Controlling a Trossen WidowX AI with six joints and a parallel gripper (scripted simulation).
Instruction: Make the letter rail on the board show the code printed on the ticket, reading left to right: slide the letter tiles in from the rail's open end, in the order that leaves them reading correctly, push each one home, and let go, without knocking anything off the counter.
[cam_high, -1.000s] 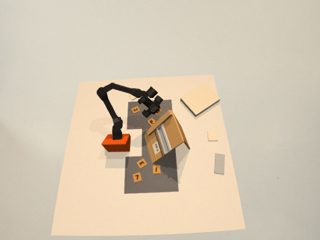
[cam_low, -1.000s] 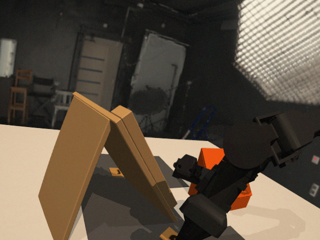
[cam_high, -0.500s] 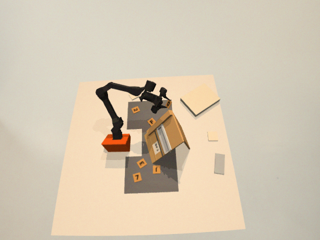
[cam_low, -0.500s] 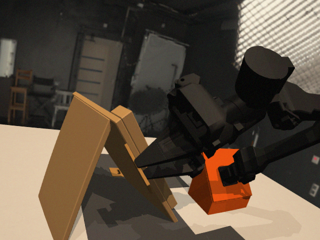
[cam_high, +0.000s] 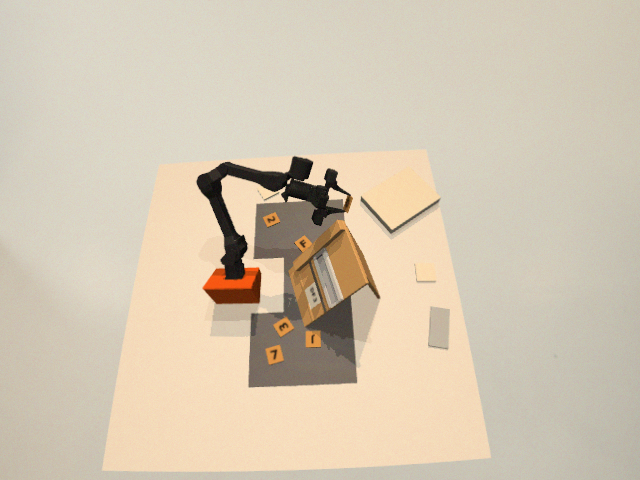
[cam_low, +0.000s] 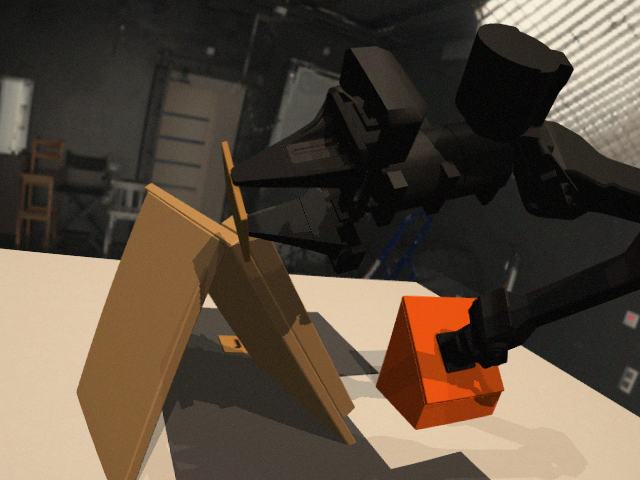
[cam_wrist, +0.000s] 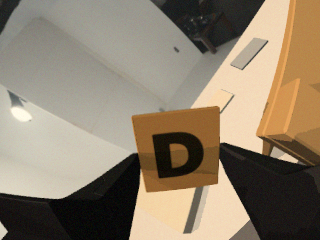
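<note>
The white ticket lies 140 mm behind my gripper tip, 230 mm to the right of it and 230 mm below it. From my gripper tip the other things lie so: cream slab: 260 mm ahead, 200 mm to the left, 300 mm below; d tile: right at my gripper tip; grey plate: 310 mm ahead, 370 mm to the right, 310 mm below.
</note>
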